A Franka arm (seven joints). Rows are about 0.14 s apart.
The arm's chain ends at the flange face. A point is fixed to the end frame.
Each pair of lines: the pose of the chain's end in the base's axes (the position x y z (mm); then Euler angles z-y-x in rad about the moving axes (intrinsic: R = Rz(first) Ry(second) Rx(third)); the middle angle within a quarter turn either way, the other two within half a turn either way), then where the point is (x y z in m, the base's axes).
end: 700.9 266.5 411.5 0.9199 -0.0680 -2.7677
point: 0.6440 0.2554 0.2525
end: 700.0 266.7 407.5 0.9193 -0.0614 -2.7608
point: 0.6416 0.2554 0.2491
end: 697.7 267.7 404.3 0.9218 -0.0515 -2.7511
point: 0.6372 0.2559 0.2467
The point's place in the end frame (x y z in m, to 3 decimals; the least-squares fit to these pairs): -0.054 0.021 0.159
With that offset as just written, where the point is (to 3 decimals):
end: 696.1 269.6 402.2 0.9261 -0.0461 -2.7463
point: 0.635 0.257 0.245
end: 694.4 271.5 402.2 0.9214 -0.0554 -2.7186
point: 0.630 0.263 0.246
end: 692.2 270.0 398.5 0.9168 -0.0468 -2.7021
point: 0.625 0.262 0.243
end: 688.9 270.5 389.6 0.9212 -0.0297 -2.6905
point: 0.619 0.262 0.236
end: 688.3 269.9 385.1 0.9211 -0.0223 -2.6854
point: 0.617 0.261 0.232
